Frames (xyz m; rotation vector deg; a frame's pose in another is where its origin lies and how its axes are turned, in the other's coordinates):
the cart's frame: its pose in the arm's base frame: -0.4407 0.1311 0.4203 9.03 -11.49 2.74
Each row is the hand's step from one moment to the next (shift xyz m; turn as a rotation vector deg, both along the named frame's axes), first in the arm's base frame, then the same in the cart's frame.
Working: the arm's base frame: its pose in the cart's frame: 0.3423 -0.2206 -0.4714 -9.03 11.49 -2.74

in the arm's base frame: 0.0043 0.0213 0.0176 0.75 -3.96 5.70
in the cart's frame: 0.0084 0.0234 0.0128 1.76 -3.09 6.01
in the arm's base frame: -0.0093 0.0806 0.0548 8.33 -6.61 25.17
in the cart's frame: 0.0045 0.0884 0.0419 13.03 -3.24 23.80
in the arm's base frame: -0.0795 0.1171 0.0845 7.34 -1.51 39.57
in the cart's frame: -0.0571 0.1333 0.0784 15.13 4.03 37.10
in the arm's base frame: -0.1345 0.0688 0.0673 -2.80 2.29 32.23
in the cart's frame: -0.1159 0.0865 0.0802 3.84 7.30 31.36
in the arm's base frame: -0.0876 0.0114 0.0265 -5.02 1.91 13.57
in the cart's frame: -0.0800 0.0208 0.0409 -2.11 4.25 13.80
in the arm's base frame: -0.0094 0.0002 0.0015 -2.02 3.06 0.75
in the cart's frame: -0.0089 0.0010 0.0032 -1.73 3.26 0.63
